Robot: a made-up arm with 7 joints. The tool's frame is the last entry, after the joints.
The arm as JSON. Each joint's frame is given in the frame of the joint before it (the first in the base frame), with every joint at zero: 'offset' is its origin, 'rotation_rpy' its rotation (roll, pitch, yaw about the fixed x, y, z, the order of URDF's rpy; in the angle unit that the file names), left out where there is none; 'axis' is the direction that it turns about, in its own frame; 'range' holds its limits. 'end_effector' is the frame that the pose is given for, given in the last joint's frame.
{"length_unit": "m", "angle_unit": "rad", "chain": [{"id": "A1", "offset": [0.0, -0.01, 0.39], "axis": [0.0, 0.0, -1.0], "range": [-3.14, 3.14]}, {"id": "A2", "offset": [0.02, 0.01, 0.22], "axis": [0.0, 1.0, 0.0], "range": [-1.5, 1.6]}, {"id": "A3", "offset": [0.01, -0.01, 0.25], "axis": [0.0, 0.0, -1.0], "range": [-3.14, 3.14]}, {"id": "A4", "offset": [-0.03, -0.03, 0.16], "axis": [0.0, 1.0, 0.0], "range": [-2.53, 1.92]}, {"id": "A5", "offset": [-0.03, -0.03, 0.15], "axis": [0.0, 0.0, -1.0], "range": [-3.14, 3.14]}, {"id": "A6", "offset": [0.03, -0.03, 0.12], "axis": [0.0, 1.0, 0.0], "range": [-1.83, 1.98]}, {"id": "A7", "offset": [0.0, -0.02, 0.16], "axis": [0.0, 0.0, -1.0], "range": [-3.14, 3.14]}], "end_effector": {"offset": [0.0, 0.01, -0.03], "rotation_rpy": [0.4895, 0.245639, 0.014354]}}
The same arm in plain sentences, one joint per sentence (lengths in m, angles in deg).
The arm has seven revolute joints in a row. What follows holds with every joint at zero, and every direction is one of the base frame's.
The first joint is mounted 0.01 m along -y and 0.39 m along +z from the base frame's origin and rotates about -z, from -179.91 to 179.91 deg.
The second joint is mounted 0.02 m along +x and 0.01 m along +y and 0.22 m along +z from the first joint and rotates about +y, from -85.94 to 91.67 deg.
The third joint is mounted 0.01 m along +x and 0.01 m along -y and 0.25 m along +z from the second joint and rotates about -z, from -179.91 to 179.91 deg.
The fourth joint is mounted 0.03 m along -x and 0.03 m along -y and 0.16 m along +z from the third joint and rotates about +y, from -144.96 to 110.01 deg.
The fifth joint is mounted 0.03 m along -x and 0.03 m along -y and 0.15 m along +z from the fourth joint and rotates about -z, from -179.91 to 179.91 deg.
The sixth joint is mounted 0.03 m along +x and 0.03 m along -y and 0.12 m along +z from the fifth joint and rotates about +y, from -104.85 to 113.45 deg.
The seventh joint is mounted 0.02 m along -y and 0.16 m along +z from the sixth joint and rotates about -z, from -179.91 to 179.91 deg.
The tool frame, which is the frame that the pose is given for, is mounted 0.01 m along +y and 0.03 m along -z from the seventh joint; its axes are the base frame's turned by roll 28.05, pitch 14.07 and yaw 0.82 deg (as in URDF: about the fixed x, then y, then z).

